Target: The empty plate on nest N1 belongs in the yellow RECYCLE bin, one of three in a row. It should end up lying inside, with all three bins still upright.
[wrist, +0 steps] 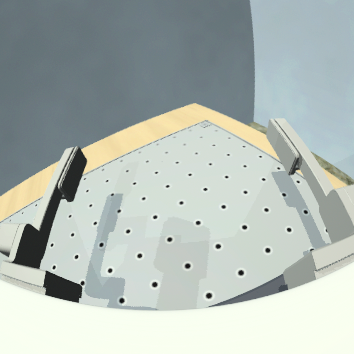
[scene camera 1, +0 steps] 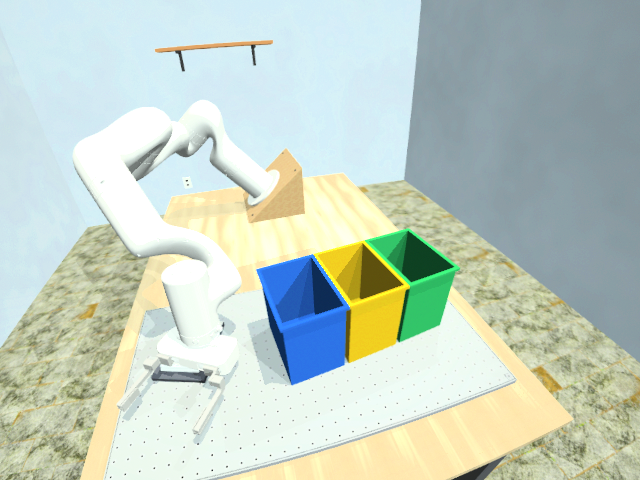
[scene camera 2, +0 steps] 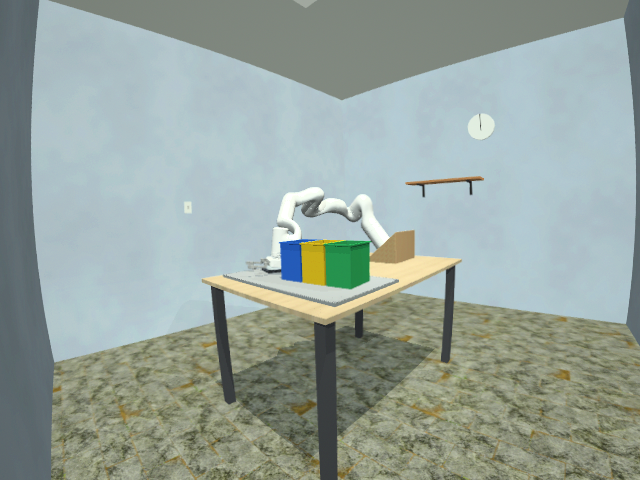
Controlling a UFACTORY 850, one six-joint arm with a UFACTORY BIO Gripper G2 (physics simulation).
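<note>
A dark nest (wrist: pixel 276 284) is visible. My gripper (scene camera 1: pixel 156 420) is in sight too, and appears also in the wrist view (wrist: pixel 171 136).
</note>
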